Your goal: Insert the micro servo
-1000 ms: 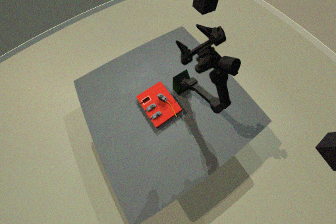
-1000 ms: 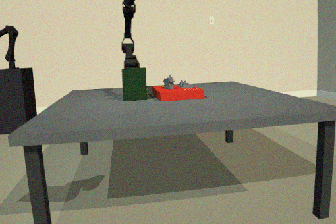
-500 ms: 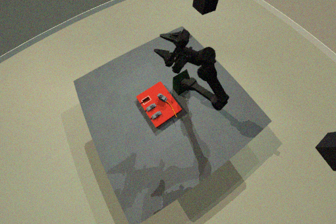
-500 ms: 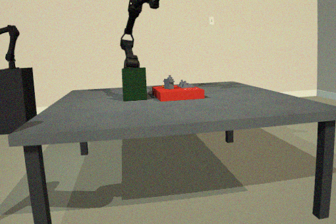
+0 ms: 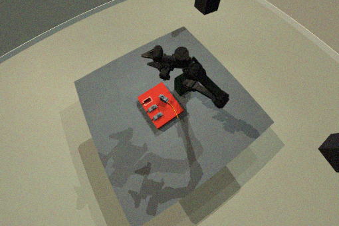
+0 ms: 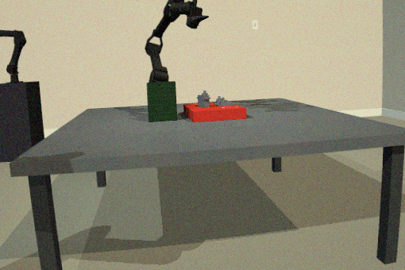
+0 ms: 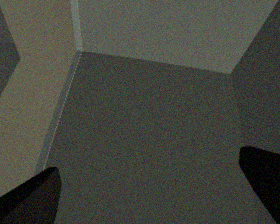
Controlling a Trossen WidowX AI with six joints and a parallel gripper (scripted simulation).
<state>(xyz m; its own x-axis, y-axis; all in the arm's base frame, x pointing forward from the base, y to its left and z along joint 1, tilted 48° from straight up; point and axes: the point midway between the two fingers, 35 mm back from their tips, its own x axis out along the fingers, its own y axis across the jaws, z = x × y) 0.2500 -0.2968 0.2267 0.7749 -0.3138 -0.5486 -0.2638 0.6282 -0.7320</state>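
The red deck lies 40 mm behind my gripper tip, 70 mm to the left of it and 480 mm below it.
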